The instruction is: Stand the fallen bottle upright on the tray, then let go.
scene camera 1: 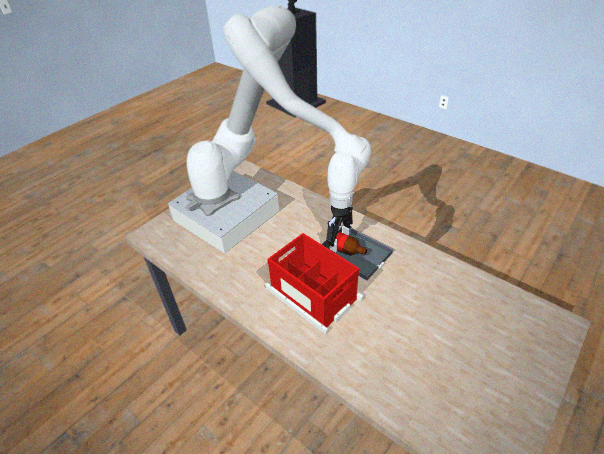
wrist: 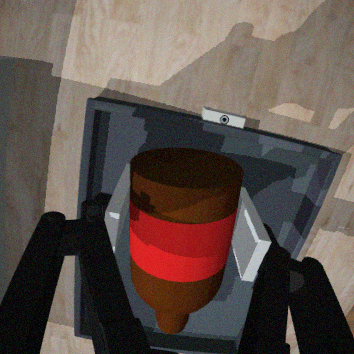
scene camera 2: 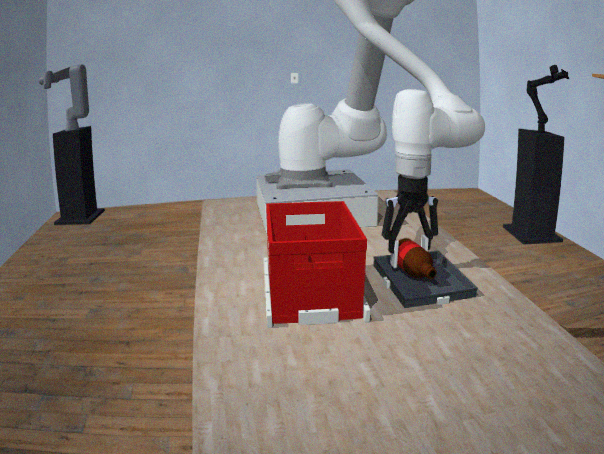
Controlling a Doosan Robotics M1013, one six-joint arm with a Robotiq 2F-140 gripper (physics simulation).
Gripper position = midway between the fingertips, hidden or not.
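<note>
In scene camera 2 I find a brown bottle (scene camera 2: pixel 417 262) together with my gripper (scene camera 2: pixel 408 263). The wrist view gives me both again, my gripper (wrist: pixel 182 192) and the bottle (wrist: pixel 183 201).
</note>
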